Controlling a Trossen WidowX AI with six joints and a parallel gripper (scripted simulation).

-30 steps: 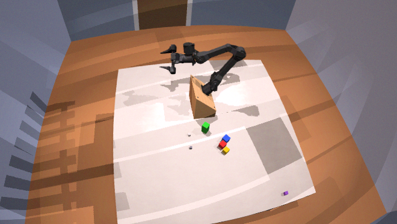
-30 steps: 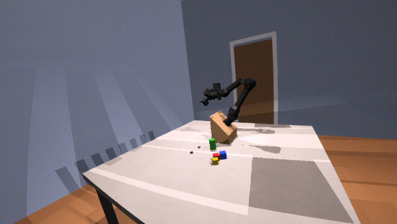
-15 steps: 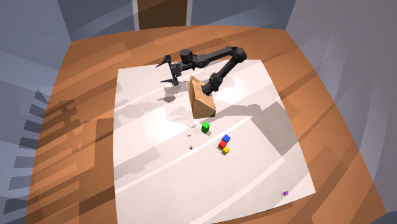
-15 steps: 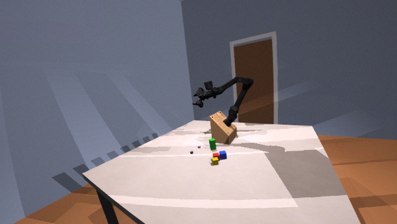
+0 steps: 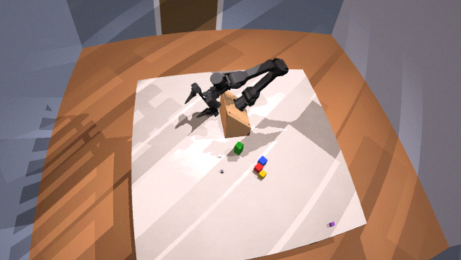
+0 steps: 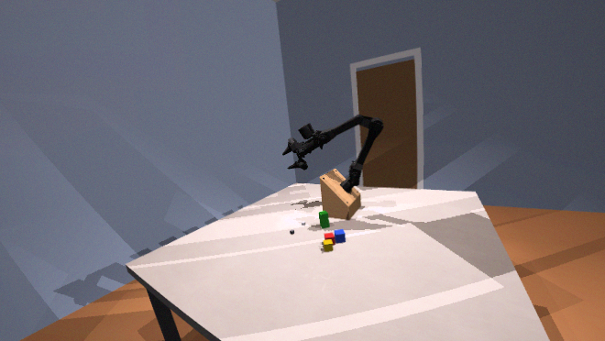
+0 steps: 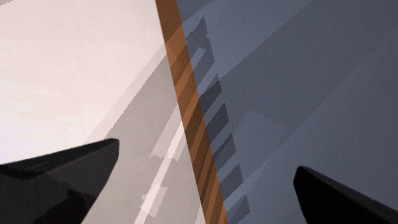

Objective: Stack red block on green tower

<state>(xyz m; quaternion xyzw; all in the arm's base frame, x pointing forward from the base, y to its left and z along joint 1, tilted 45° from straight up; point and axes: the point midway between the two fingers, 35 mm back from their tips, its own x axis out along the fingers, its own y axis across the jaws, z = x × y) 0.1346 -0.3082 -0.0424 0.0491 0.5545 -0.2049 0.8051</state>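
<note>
Now: gripper tip 330 mm to the right of the red block, 280 mm above it and 210 mm short of it. Round my gripper tip: small purple cube 660 mm to the left, 640 mm ahead, 290 mm below; then blue block 360 mm to the left, 280 mm below, 170 mm ahead; then yellow block 340 mm to the left, 290 mm below, 250 mm ahead.
</note>
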